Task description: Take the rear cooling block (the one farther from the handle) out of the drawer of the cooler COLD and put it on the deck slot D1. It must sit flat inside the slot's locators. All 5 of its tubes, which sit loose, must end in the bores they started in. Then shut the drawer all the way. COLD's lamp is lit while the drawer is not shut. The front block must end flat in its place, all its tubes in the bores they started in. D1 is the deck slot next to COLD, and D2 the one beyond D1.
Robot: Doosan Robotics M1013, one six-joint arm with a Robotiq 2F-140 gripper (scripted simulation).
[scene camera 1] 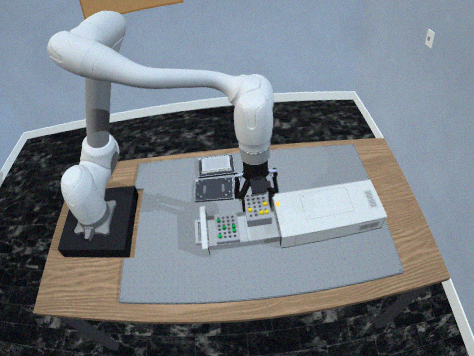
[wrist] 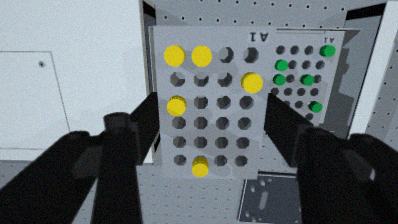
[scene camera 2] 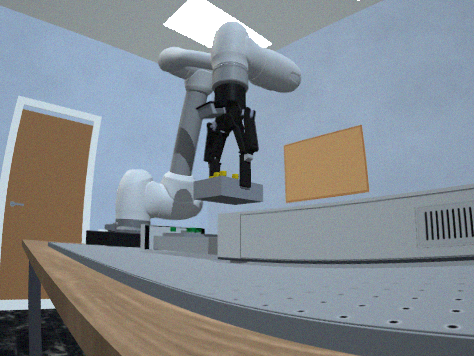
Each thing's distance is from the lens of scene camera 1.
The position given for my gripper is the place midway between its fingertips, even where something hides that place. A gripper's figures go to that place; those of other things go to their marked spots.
my gripper [scene camera 1: 257, 207]: 115 cm
long white housing [scene camera 1: 312, 215]: 122 cm
deck slot D1 [scene camera 1: 213, 186]: 142 cm
The marked spots on the long white housing and the deck slot D1 are 46 cm apart.
